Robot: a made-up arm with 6 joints.
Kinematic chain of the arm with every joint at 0, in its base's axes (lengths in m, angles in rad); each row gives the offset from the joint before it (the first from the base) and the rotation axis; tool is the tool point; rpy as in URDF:
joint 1: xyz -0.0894 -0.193 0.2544 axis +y
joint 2: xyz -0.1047 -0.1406 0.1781 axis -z
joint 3: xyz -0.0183 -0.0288 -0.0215 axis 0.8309 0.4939 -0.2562
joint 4: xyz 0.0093 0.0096 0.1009 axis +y
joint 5: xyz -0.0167 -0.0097 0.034 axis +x
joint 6: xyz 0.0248 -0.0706 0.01 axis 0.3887 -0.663 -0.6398
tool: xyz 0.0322 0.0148 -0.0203 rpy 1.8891 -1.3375 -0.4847
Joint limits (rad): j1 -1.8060..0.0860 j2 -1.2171..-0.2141 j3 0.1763..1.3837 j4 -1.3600..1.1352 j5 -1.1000..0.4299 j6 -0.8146..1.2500
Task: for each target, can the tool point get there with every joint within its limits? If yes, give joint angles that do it. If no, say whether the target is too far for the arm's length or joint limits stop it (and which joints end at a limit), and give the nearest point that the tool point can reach.
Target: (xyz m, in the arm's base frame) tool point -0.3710 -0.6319 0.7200
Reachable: no: too far | nearest point -0.2746 -0.4782 0.5607 | short by 0.241 m
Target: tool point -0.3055 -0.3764 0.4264
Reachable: yes | joints -1.1336 -1.1249 0.7113 -0.4531 -0.8233 0.0781
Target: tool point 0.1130 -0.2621 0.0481
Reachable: no: joint limits stop it (at a limit: joint 1, joint 2, joint 3, joint 6) | nearest point -0.0068 -0.3150 0.3212 | short by 0.303 m
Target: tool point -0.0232 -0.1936 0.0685
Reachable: no: joint limits stop it (at a limit: joint 1, joint 2, joint 3, joint 4, joint 6) | nearest point -0.0329 -0.2974 0.3176 | short by 0.270 m
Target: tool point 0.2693 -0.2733 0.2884
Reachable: no: joint limits stop it (at a limit: joint 1, joint 2, joint 3, joint 6) | nearest point 0.0573 -0.3233 0.3816 | short by 0.237 m
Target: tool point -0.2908 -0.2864 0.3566
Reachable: yes | joints -1.3550 -1.1192 0.5669 0.8434 -0.9776 0.6585
